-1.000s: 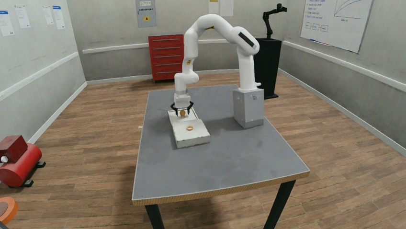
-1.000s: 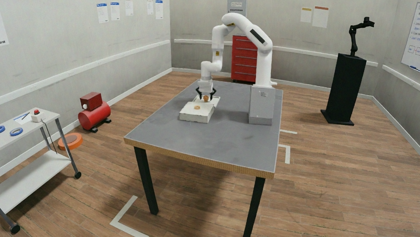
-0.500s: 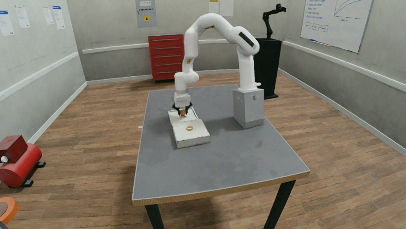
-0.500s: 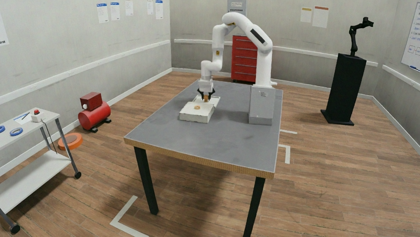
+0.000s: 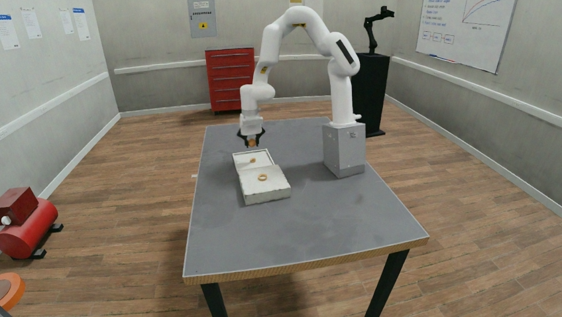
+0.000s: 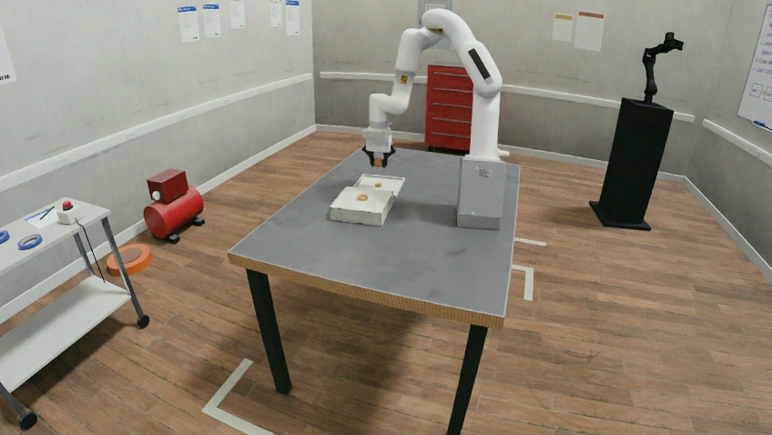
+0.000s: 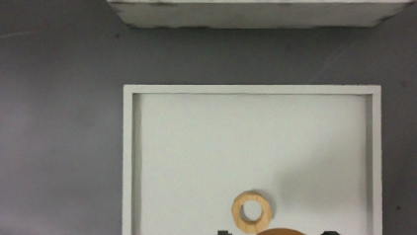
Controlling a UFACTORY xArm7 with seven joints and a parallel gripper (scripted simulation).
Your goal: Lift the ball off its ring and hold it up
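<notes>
My hand is right at the orange ball. From my hand the other things lie so: ring rest (100 mm below); white block (240 mm to the left, 70 mm below, 10 mm ahead).
</notes>
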